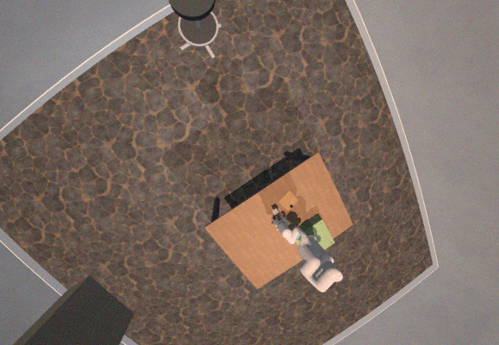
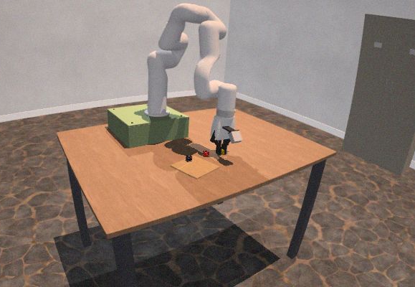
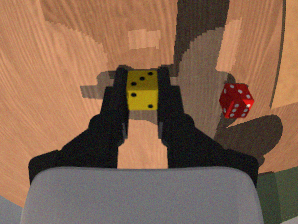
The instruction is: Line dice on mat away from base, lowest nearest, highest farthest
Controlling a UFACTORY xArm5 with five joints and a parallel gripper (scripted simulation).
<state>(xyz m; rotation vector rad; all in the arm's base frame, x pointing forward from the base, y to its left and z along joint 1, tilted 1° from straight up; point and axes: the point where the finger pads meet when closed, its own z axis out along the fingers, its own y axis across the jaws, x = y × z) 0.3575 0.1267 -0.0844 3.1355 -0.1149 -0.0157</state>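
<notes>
Now: hand 5 cm short of the tan mat, 17 cm to the left of it and 2 cm above it. The rest, counted from my hand: black die (1 cm behind, 17 cm to the right, 1 cm below); then red die (2 cm behind, 7 cm to the right, 1 cm below); then yellow die (1 cm below).
</notes>
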